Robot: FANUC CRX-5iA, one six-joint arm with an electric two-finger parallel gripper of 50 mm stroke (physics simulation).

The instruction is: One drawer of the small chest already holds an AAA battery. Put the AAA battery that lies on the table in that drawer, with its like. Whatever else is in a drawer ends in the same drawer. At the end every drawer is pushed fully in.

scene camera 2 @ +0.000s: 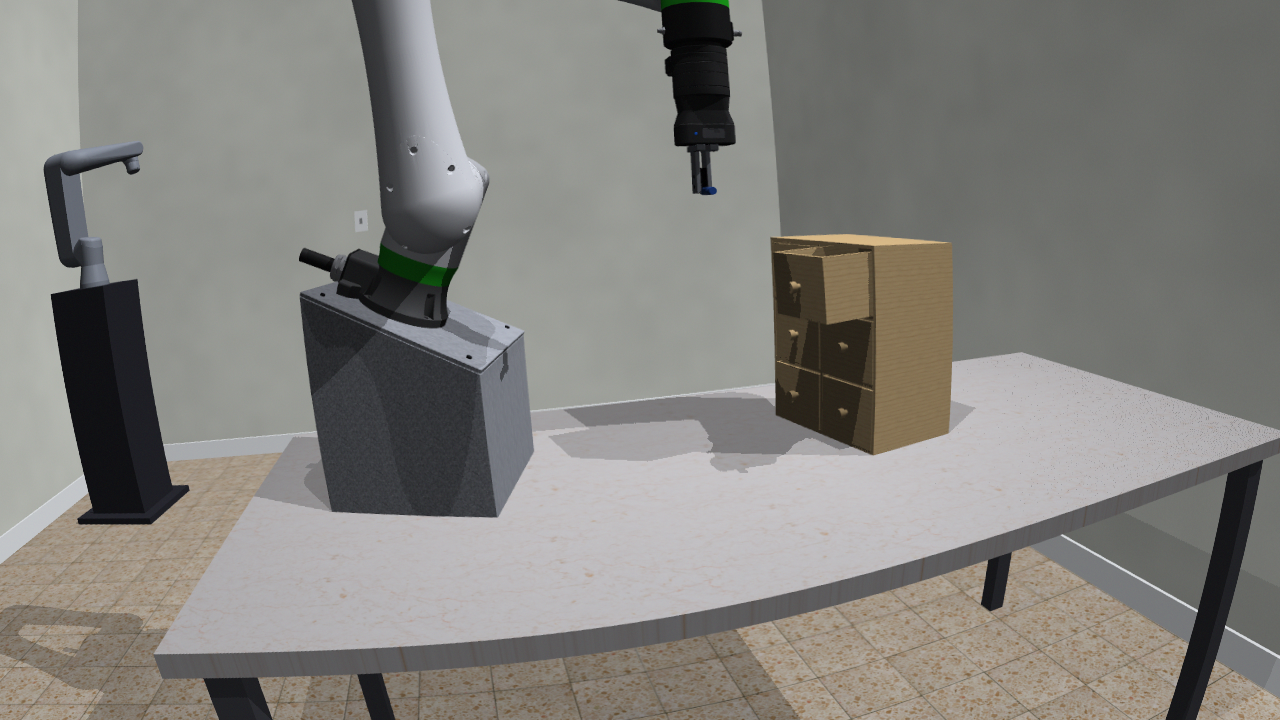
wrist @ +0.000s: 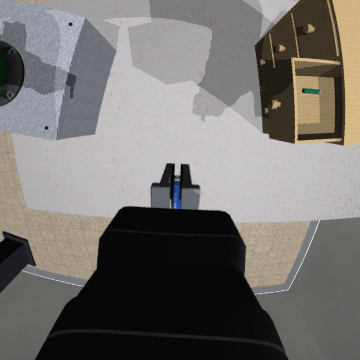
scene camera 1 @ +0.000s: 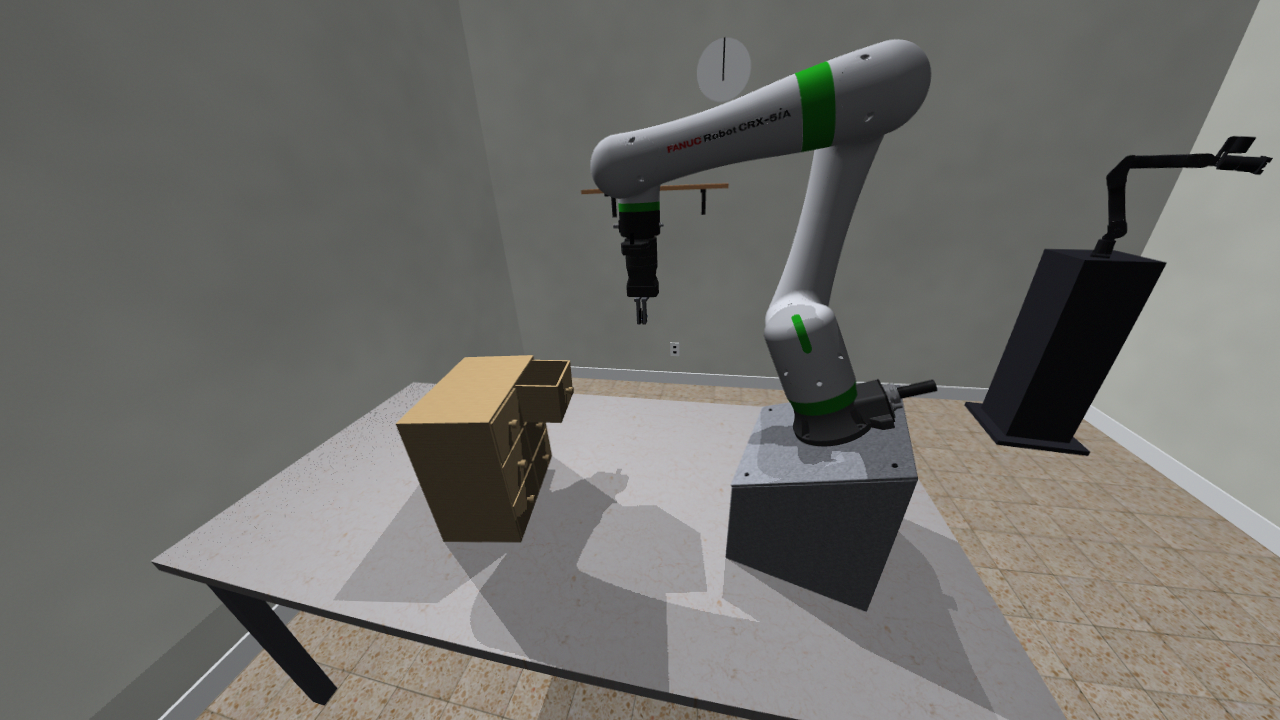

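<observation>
My gripper [scene camera 1: 641,312] [scene camera 2: 702,179] [wrist: 176,174] is shut on a blue AAA battery [scene camera 2: 709,190] [wrist: 176,194] and holds it high above the table, beside and higher than the chest. The small wooden chest [scene camera 1: 465,456] [scene camera 2: 913,349] [wrist: 352,65] stands on the table. One top drawer [scene camera 1: 540,401] [scene camera 2: 845,288] [wrist: 296,100] is pulled out. A small green cylinder [wrist: 311,91], battery-like, lies in it in the wrist view. The other drawers that show are pushed in, and their insides are hidden.
The arm's grey pedestal [scene camera 1: 805,528] [scene camera 2: 402,438] [wrist: 85,85] stands on the table [scene camera 1: 358,626] [scene camera 2: 626,555] [wrist: 145,145], across from the chest's drawer fronts. A dark column [scene camera 1: 1065,349] [scene camera 2: 111,402] with a small arm stands on the floor. A wall shelf [scene camera 1: 693,187] hangs behind the arm.
</observation>
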